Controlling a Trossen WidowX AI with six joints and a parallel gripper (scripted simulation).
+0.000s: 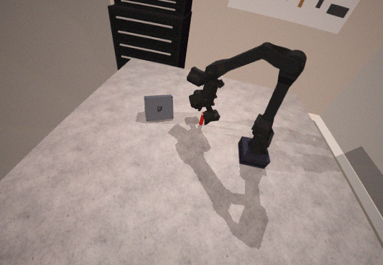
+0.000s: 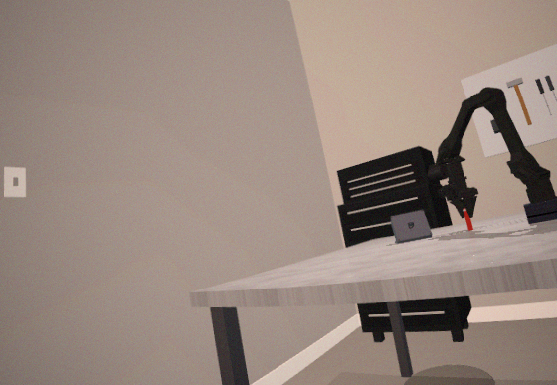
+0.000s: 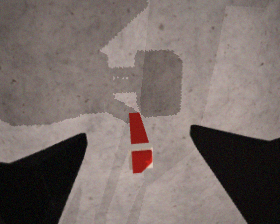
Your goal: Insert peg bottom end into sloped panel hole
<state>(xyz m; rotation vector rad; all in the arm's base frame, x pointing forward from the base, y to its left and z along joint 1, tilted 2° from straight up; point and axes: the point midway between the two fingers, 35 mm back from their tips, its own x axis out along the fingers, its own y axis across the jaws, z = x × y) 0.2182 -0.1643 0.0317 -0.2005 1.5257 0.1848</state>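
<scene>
The grey sloped panel lies 210 mm ahead of my gripper tip and 40 mm to the right of it. Also, from my gripper tip: red peg: 10 mm above.
</scene>
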